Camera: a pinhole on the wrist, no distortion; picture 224 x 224 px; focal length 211.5 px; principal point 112.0 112.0 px. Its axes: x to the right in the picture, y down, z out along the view. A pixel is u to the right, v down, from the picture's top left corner.
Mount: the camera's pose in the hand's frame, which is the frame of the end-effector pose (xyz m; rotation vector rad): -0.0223 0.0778 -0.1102 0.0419 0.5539 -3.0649
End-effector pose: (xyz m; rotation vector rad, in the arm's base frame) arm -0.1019 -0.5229 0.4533 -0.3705 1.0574 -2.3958
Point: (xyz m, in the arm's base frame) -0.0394 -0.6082 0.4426
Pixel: 86.4 33.5
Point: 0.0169 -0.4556 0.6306
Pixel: 184.6 190.6
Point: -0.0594 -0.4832 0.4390
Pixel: 174.3 179.8
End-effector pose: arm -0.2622 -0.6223 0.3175 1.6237 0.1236 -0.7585
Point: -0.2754 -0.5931 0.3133
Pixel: 102.4 216.5
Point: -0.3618 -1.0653 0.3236
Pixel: 69.0 44.5
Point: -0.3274 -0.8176 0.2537
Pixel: 62.7 115.3
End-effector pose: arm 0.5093 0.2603 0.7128 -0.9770 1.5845 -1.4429
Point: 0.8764 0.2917 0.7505
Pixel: 181.8 96.0
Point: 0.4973 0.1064 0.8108
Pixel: outside the picture
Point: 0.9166 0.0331 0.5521
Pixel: 77.2 12.3
